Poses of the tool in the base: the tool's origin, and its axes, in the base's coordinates. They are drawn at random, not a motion.
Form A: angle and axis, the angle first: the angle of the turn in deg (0 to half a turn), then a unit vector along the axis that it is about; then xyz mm.
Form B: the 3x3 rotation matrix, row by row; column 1 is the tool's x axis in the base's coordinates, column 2 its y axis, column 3 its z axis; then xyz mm. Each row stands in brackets. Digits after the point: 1 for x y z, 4 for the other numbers.
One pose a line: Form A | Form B
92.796, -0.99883, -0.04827, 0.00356, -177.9, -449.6, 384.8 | [[0.9975, 0.0470, -0.0519], [0.0541, -0.0463, 0.9975], [0.0445, -0.9978, -0.0488]], [-177.9, -449.6, 384.8]
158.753, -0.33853, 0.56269, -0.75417, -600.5, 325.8, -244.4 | [[-0.7106, -0.0947, 0.6972], [-0.6413, -0.3203, -0.6972], [0.2894, -0.9426, 0.1669]], [-600.5, 325.8, -244.4]
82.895, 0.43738, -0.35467, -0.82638, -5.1, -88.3, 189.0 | [[0.2913, 0.6841, -0.6687], [-0.9560, 0.2339, -0.1772], [0.0352, 0.6909, 0.7221]], [-5.1, -88.3, 189.0]
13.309, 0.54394, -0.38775, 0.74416, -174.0, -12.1, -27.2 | [[0.9811, -0.1770, -0.0784], [0.1656, 0.9772, -0.1330], [0.1001, 0.1175, 0.9880]], [-174.0, -12.1, -27.2]
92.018, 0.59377, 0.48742, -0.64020, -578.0, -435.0, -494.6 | [[0.3298, 0.9394, 0.0936], [-0.3402, 0.2107, -0.9164], [-0.8806, 0.2704, 0.3891]], [-578.0, -435.0, -494.6]
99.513, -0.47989, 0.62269, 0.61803, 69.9, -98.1, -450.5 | [[0.1031, -0.9577, 0.2685], [0.2613, 0.2866, 0.9217], [-0.9597, -0.0248, 0.2798]], [69.9, -98.1, -450.5]
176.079, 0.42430, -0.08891, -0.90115, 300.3, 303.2, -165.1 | [[-0.6380, -0.0137, -0.7699], [-0.1370, -0.9819, 0.1310], [-0.7577, 0.1891, 0.6246]], [300.3, 303.2, -165.1]
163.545, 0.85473, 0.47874, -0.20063, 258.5, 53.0, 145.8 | [[0.4722, 0.8585, -0.2003], [0.7448, -0.5100, -0.4303], [-0.4716, 0.0539, -0.8802]], [258.5, 53.0, 145.8]
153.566, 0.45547, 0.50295, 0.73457, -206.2, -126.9, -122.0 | [[-0.5022, 0.1072, 0.8581], [0.7612, -0.4160, 0.4975], [0.4103, 0.9030, 0.1273]], [-206.2, -126.9, -122.0]
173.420, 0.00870, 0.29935, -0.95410, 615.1, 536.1, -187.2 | [[-0.9933, 0.1145, 0.0178], [-0.1041, -0.8148, -0.5703], [-0.0508, -0.5683, 0.8212]], [615.1, 536.1, -187.2]
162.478, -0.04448, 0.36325, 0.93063, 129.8, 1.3, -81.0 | [[-0.9497, -0.3118, 0.0285], [0.2486, -0.6958, 0.6738], [-0.1902, 0.6470, 0.7384]], [129.8, 1.3, -81.0]
